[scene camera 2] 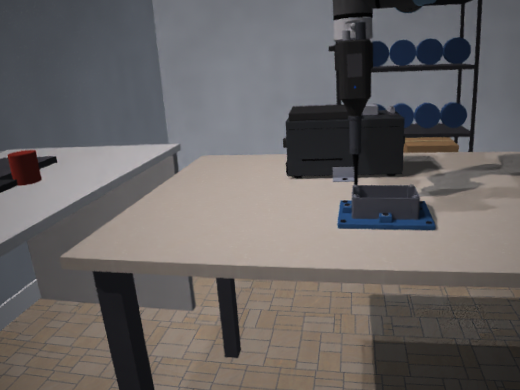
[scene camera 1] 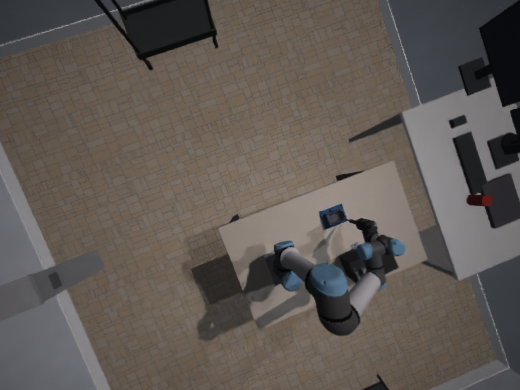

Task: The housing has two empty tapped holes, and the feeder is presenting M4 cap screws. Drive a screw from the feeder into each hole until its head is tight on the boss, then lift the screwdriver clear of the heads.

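Note:
The grey housing is an open box, upright on a blue fixture plate. The screwdriver points straight down in the scene camera 2 view, its thin bit ending at the top of the housing's left-hand corner. In the scene camera 1 view the bit is at the housing's right side. Whether it touches the boss, and whether a screw is at its tip, is too small to tell. The tapped holes do not show clearly. The black feeder stands behind the housing, partly hidden by the arm and screwdriver.
A small pale bracket lies at the feeder's front. The arm reaches over the beige table. A white desk with a red cup stands beside the table. A shelf rack is behind.

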